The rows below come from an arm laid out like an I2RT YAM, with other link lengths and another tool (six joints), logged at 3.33 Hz.
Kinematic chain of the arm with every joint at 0, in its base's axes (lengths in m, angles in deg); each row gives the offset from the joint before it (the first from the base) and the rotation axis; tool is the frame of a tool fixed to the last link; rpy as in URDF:
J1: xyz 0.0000 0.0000 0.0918 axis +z
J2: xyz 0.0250 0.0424 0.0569 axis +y
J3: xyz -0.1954 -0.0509 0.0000 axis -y
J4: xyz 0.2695 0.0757 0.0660 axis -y
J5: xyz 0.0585 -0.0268 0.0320 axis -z
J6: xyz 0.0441 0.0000 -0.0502 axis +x
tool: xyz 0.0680 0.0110 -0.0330 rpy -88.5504 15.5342 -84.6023
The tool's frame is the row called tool.
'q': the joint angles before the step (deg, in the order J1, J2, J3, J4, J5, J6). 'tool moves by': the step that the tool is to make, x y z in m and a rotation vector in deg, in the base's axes. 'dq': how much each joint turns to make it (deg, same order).
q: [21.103 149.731 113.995 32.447 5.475 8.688]
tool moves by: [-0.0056 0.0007 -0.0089 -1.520 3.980 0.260]
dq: [0.244 -0.450 0.025 -4.737 -0.018 0.023]
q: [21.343 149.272 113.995 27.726 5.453 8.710]
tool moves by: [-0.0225 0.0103 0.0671 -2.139 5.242 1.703]
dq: [1.702 -11.213 0.000 -16.875 -0.002 -0.001]
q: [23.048 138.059 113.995 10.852 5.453 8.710]
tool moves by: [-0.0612 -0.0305 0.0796 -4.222 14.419 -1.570]
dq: [-0.465 -16.691 0.016 -31.832 0.431 1.986]
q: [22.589 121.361 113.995 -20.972 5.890 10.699]
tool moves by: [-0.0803 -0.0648 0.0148 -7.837 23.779 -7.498]
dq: [-3.492 -9.121 0.024 -34.586 2.299 3.523]
